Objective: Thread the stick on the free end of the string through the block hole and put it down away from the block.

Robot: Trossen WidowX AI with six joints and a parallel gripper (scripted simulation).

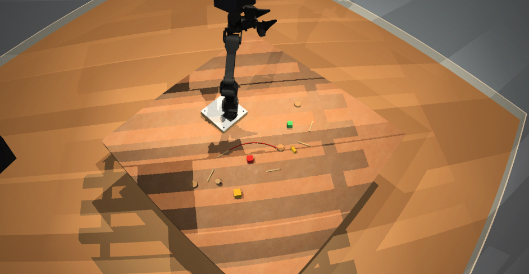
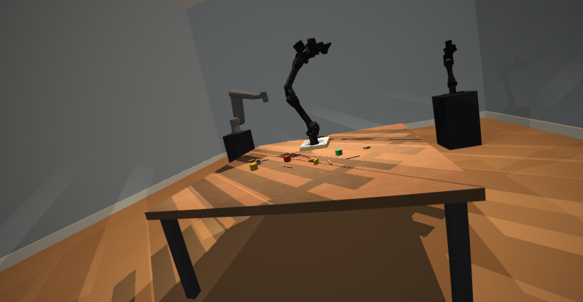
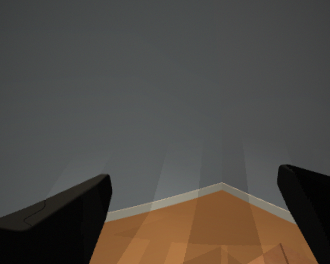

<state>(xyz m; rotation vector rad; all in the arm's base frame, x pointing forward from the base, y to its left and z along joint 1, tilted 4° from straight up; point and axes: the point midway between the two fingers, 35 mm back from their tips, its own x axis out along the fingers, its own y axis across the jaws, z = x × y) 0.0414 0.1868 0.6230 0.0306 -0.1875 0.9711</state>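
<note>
Right now my gripper tip is 160 mm short of the red block, 360 mm to the left of it and 640 mm above it. Also, from my gripper tip: thin wooden stick: 20 mm ahead, 400 mm to the right, 650 mm below; green cube: 200 mm ahead, 50 mm to the right, 640 mm below; round wooden button: 240 mm ahead, 200 mm to the right, 650 mm below.
</note>
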